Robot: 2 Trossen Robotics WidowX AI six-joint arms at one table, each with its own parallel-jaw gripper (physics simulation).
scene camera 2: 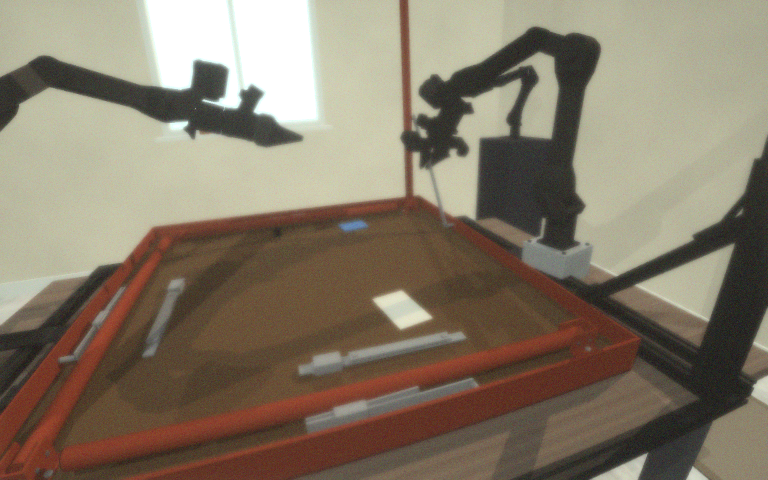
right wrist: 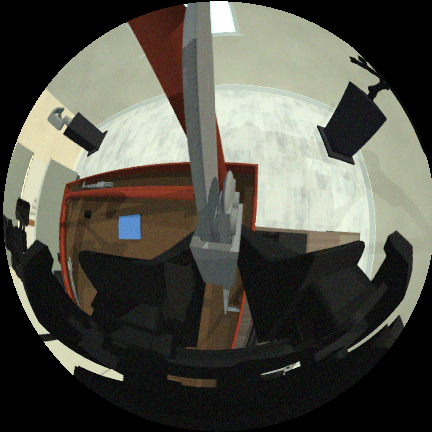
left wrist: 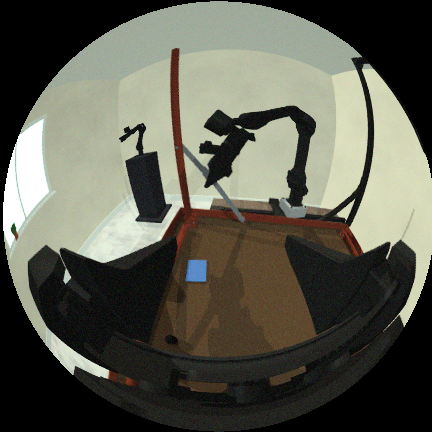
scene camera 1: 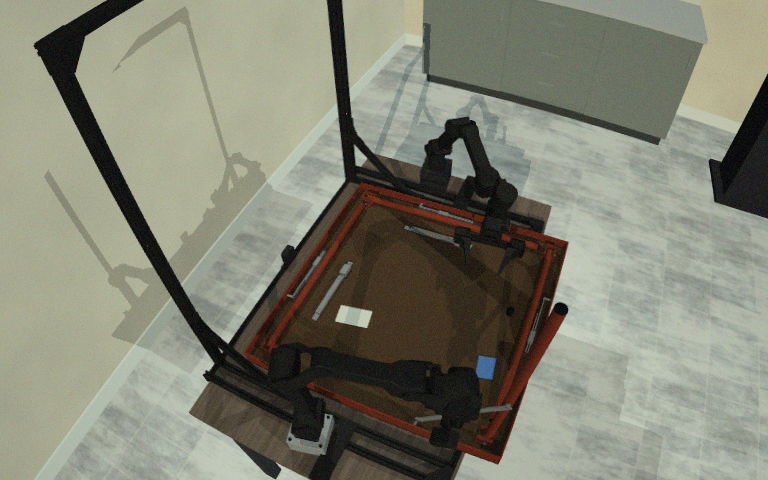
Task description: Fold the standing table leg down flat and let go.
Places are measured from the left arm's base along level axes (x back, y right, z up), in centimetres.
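Pixels of known places: left gripper, fingertip midpoint: [scene camera 2: 298,137] [left wrist: 232,242] [scene camera 1: 482,272]; right gripper, fingertip midpoint: [scene camera 2: 423,168] [left wrist: 205,186]; left arm's base, link origin: [scene camera 1: 436,165]; right arm's base, link origin: [scene camera 2: 558,243] [right wrist: 269,377] [left wrist: 293,202] [scene camera 1: 309,428].
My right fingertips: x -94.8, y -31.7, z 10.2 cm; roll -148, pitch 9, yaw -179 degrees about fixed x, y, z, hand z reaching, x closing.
Observation:
For each thing: its top centre in the pictures, then the offset to it from my right fingertips. "spot": a spot on its surface instead.
- blue card, top centre: [right wrist: 127,226] [left wrist: 195,269] [scene camera 2: 353,224] [scene camera 1: 485,367] dx +21.0, dy -1.4, dz -13.2 cm
- white card, surface spot: [scene camera 2: 402,309] [scene camera 1: 352,316] spot: dx +27.2, dy +40.3, dz -15.0 cm
The standing red leg [scene camera 1: 538,350] [scene camera 2: 406,84] [left wrist: 176,100] [right wrist: 165,55] rises upright from a corner of the upturned table, whose red rim [scene camera 1: 481,453] [scene camera 2: 509,397] surrounds the brown underside. A grey folding brace [scene camera 1: 492,409] [scene camera 2: 437,195] [left wrist: 227,202] [right wrist: 200,100] slants from the leg down to the rim. My right gripper [scene camera 2: 425,164] [left wrist: 205,186] [right wrist: 220,229] is shut on the brace, with its fingers either side of the boxy joint; its fingers are hidden in scene camera 1. My left gripper [scene camera 1: 484,269] [scene camera 2: 300,138] [left wrist: 232,242] is open and empty, high above the table's other side.
Folded red legs [scene camera 1: 317,274] [scene camera 2: 317,396] lie along the other sides. A blue card [scene camera 1: 485,367] [scene camera 2: 353,225] [left wrist: 196,270] [right wrist: 129,226] lies near the standing leg's corner, and a white card [scene camera 1: 353,316] [scene camera 2: 402,309] lies farther in. A black post [scene camera 1: 339,84] stands behind the table.

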